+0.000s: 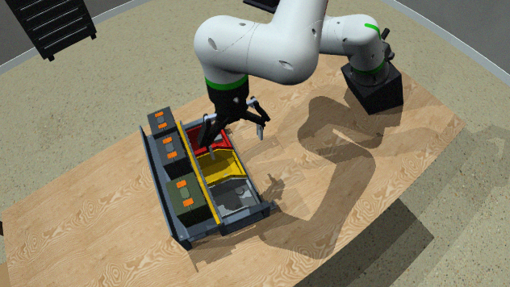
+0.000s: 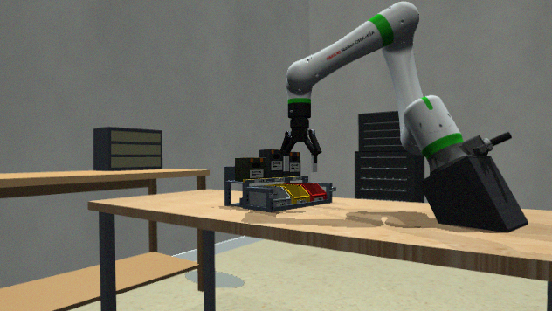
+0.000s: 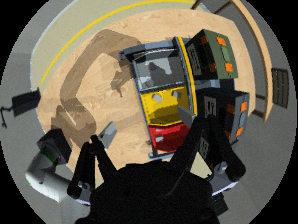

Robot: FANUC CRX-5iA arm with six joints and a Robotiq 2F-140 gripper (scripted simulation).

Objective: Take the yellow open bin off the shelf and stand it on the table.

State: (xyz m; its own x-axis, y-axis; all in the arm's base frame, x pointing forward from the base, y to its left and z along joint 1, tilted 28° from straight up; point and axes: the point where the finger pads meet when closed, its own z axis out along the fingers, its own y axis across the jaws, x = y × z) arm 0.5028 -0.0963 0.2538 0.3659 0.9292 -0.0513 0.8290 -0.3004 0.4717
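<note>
My gripper is now 110 mm above the yellow open bin, 70 mm short of it and 40 mm to the left of it. Also, from my hand: red bin (140 mm to the right, 110 mm below, 20 mm ahead); yellow rail (120 mm ahead, 60 mm to the right, 40 mm below); grey bin (120 mm ahead, 110 mm below, 60 mm to the left).
</note>
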